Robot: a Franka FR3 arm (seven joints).
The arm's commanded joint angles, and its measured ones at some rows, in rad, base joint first. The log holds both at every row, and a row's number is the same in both.
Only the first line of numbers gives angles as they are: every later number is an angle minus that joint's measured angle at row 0.
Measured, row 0:
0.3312, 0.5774, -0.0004, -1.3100, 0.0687, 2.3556, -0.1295
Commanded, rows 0 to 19:
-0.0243, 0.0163, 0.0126, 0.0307, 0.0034, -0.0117, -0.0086
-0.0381, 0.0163, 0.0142, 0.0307, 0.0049, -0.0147, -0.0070
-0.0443, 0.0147, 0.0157, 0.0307, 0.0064, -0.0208, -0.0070
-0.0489, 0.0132, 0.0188, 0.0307, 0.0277, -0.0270, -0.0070
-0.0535, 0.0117, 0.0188, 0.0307, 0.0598, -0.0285, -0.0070
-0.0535, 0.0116, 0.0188, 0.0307, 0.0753, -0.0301, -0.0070
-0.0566, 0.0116, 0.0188, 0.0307, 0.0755, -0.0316, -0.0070
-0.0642, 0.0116, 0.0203, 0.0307, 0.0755, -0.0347, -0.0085
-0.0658, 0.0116, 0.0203, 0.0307, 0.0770, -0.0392, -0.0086
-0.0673, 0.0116, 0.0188, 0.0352, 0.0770, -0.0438, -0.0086
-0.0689, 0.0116, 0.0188, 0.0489, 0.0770, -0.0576, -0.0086
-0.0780, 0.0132, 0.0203, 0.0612, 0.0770, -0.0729, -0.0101
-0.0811, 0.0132, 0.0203, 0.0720, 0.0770, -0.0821, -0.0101
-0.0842, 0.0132, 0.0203, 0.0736, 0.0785, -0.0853, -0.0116
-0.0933, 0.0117, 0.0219, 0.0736, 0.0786, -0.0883, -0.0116
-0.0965, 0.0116, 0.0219, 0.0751, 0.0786, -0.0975, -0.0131
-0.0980, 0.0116, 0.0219, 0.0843, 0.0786, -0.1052, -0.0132
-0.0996, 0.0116, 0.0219, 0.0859, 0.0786, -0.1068, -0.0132
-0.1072, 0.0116, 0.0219, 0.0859, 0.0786, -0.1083, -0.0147
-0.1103, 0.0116, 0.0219, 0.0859, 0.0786, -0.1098, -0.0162
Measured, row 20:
-0.0844, -0.0001, 0.0040, 0.0554, 0.0616, -0.0842, 0.0007
